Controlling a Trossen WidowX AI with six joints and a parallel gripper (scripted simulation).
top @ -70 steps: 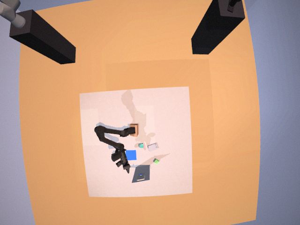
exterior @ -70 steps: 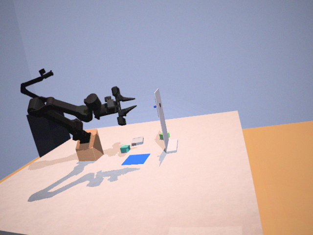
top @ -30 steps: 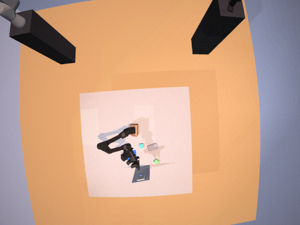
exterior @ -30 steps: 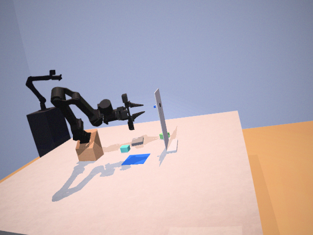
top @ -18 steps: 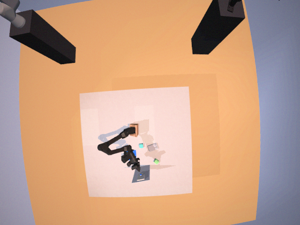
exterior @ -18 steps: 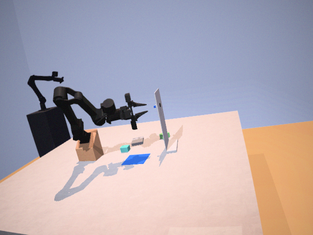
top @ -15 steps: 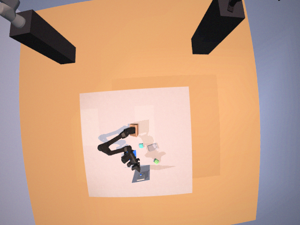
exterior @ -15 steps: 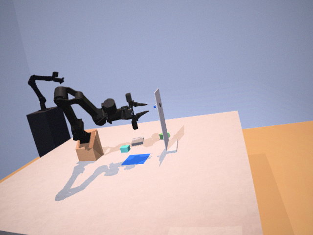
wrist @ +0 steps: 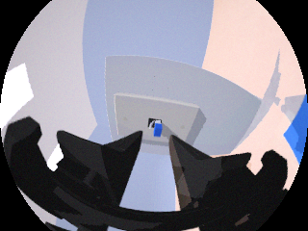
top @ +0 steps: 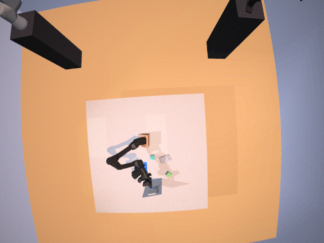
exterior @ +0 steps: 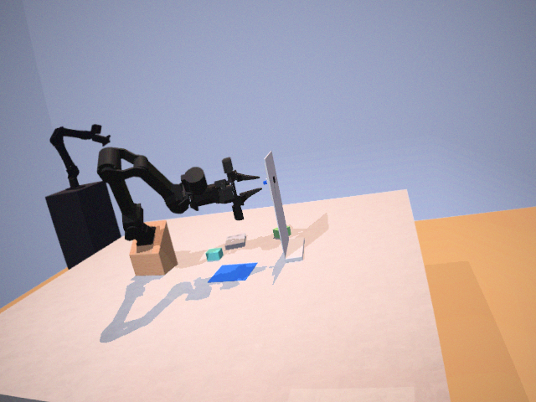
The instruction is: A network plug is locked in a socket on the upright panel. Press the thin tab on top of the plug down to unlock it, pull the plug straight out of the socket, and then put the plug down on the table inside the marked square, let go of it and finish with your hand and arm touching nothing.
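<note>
Right now my gripper tip is 20 mm short of the network plug. From my gripper tip the other things lie so: green cube: 20 mm behind, 170 mm to the left, 220 mm below; then blue marked square: 100 mm behind, 120 mm to the right, 230 mm below; then grey upright panel: 40 mm ahead, 10 mm to the left, 90 mm below.
</note>
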